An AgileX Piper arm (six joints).
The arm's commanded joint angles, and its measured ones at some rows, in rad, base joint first. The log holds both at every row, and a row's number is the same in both.
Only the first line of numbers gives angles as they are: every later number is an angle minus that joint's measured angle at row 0.
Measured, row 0:
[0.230, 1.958, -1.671, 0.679, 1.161, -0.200]
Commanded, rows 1 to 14:
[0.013, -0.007, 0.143, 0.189, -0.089, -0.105]
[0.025, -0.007, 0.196, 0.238, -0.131, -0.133]
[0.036, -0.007, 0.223, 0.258, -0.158, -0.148]
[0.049, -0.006, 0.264, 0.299, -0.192, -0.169]
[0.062, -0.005, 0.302, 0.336, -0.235, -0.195]
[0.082, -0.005, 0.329, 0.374, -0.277, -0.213]
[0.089, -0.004, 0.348, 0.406, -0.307, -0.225]
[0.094, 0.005, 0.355, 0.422, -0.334, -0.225]
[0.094, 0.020, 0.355, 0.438, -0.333, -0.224]
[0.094, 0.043, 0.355, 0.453, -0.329, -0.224]
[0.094, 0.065, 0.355, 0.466, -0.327, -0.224]
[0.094, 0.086, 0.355, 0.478, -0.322, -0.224]
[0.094, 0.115, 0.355, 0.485, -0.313, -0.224]
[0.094, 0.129, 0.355, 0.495, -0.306, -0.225]
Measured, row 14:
[0.093, 0.114, 0.352, 0.468, -0.327, -0.206]
